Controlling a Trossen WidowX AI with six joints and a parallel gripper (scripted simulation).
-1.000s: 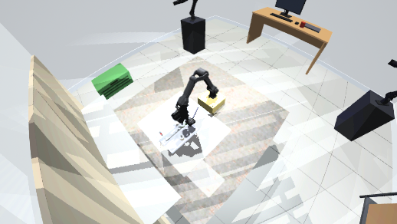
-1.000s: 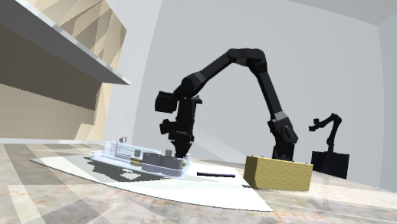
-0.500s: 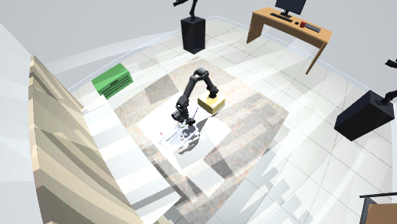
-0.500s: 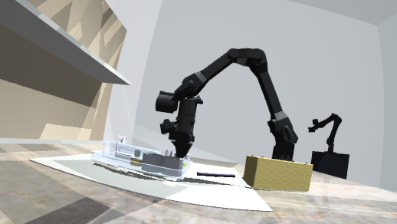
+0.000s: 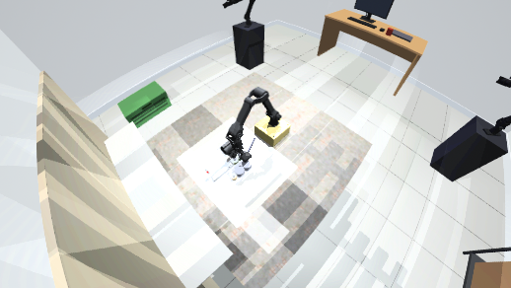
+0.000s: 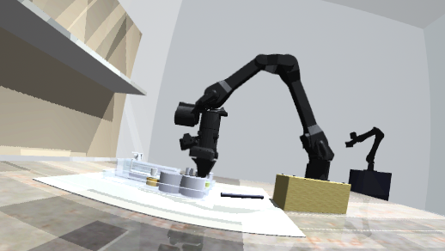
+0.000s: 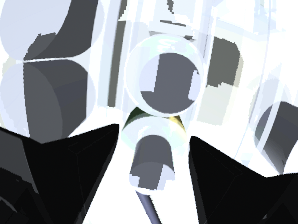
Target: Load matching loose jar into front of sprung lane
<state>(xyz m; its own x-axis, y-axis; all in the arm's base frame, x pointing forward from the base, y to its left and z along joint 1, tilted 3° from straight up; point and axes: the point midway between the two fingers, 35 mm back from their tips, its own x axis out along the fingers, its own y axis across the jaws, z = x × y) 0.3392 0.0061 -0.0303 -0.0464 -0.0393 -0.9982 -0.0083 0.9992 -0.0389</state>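
Now: gripper tip 120 mm past the black rod, 20 mm to the left of it and 20 mm above it. From my gripper tip the other things lie so: clear lane fixture: 150 mm ahead, 20 mm to the right, 10 mm below.
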